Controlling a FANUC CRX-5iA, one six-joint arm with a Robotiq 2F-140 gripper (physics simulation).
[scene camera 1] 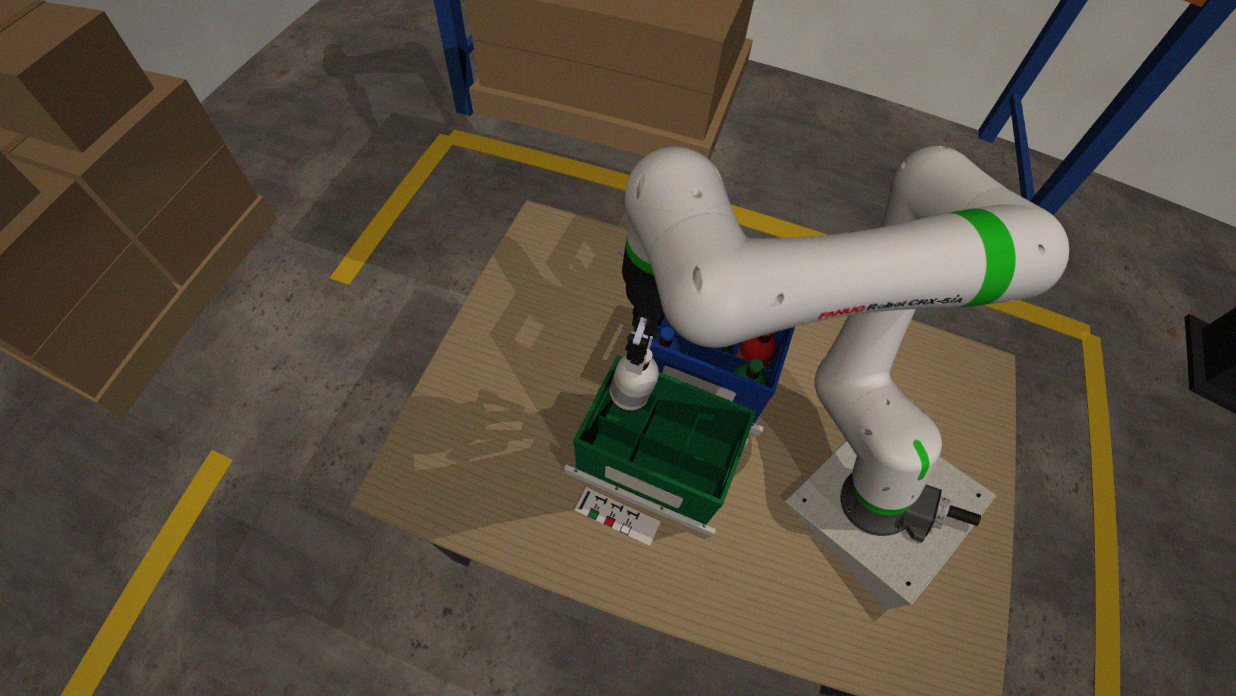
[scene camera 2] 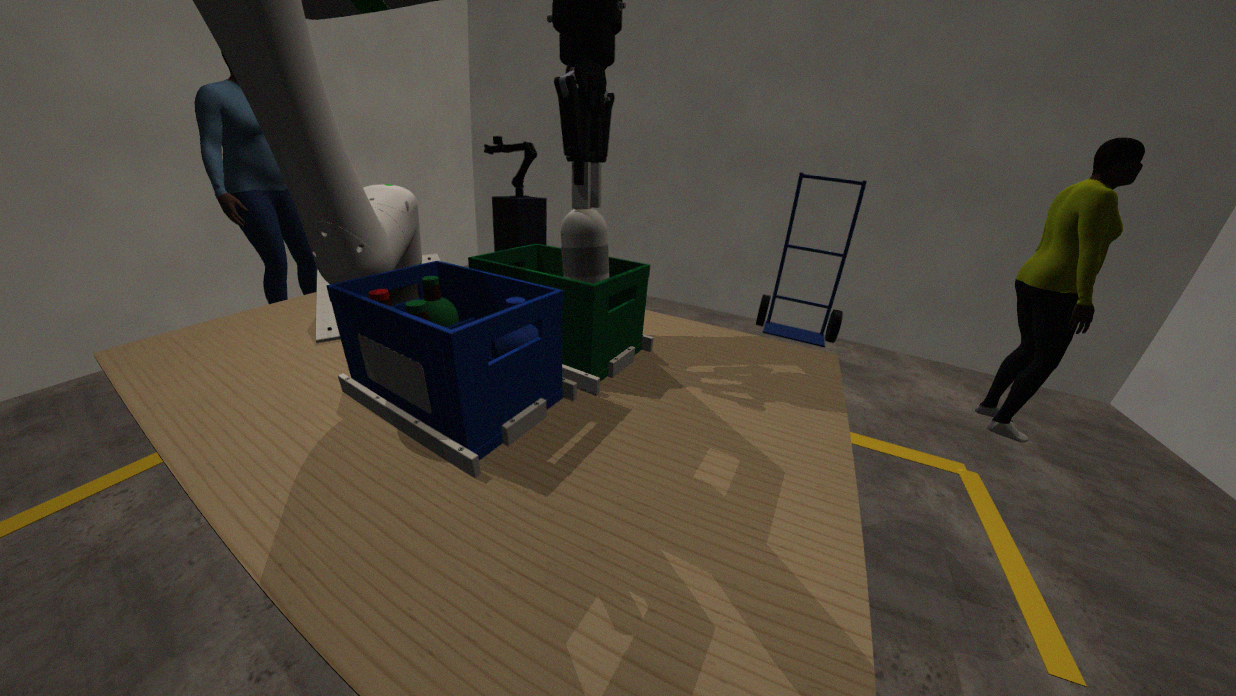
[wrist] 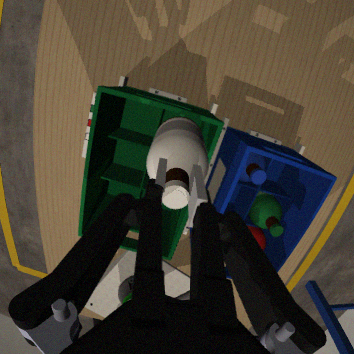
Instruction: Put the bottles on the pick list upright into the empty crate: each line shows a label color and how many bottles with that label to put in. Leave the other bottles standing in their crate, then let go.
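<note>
My gripper is shut on the neck of a white bottle. The bottle hangs upright at the green crate, over a corner compartment on the side towards the blue crate. Its base is partly hidden by the rim. In the blue crate stand a red bottle, a blue-capped bottle and green bottles. The pick list shows green 1, red 1, white 1.
Both crates stand side by side on the wooden table, with low pale rails along their sides. The blue crate's wall is close beside the held bottle. The arm's base plate is right of the green crate in scene camera 1.
</note>
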